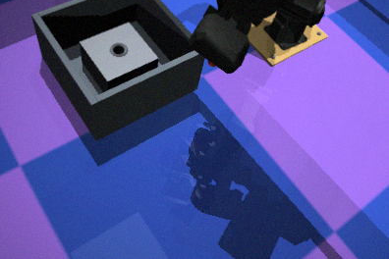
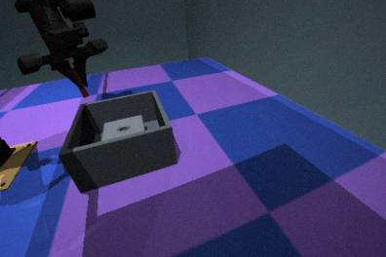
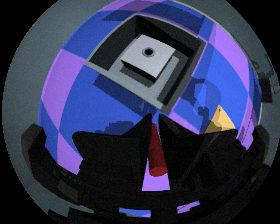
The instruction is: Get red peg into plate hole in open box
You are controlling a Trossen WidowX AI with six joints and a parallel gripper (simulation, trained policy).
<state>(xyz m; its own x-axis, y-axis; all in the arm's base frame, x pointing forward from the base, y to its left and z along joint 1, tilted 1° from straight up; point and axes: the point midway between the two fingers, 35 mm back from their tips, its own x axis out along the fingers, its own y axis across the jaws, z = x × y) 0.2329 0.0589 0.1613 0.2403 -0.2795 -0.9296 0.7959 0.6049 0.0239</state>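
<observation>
The grey plate is 100 mm to the right of my gripper tip, 90 mm below it and 80 mm ahead of it. The rest, counted from my gripper tip: grey box (110 mm below, 100 mm to the right, 80 mm ahead); then red peg (20 mm to the left, 20 mm behind, 10 mm above).
</observation>
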